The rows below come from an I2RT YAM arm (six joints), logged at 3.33 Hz.
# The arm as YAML. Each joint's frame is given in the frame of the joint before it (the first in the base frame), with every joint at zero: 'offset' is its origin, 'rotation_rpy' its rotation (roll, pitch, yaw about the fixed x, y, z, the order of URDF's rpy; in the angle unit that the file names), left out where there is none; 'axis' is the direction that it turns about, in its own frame. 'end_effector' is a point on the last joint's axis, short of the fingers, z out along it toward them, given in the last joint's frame.
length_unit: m
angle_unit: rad
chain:
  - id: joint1
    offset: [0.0, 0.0, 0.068]
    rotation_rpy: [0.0, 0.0, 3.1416]
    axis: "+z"
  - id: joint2
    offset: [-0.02, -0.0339, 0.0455]
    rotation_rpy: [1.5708, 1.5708, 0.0]
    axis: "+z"
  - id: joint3
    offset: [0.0, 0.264, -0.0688]
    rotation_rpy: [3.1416, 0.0, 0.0]
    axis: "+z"
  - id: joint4
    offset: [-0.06, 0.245, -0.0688]
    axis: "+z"
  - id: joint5
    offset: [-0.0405, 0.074, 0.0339]
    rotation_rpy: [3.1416, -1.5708, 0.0]
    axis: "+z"
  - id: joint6
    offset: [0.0, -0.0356, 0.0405]
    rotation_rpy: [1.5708, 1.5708, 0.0]
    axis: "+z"
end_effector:
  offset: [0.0, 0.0, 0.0]
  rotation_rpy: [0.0, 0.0, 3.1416]
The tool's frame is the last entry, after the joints.
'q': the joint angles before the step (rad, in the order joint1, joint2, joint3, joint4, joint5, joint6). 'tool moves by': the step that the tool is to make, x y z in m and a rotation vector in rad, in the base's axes. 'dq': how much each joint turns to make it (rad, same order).
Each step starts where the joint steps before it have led.
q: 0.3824 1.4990 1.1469 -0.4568 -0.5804 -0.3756
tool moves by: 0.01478 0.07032 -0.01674 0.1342 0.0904 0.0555
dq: 0.1595 0.1701 0.0709 0.2065 -0.0347 0.2274
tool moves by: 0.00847 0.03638 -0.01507 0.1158 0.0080 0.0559
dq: 0.0633 0.1050 0.0169 0.2085 -0.0550 0.1072
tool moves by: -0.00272 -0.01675 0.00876 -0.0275 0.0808 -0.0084
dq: -0.0339 -0.0409 0.0125 -0.1334 -0.0335 0.0039
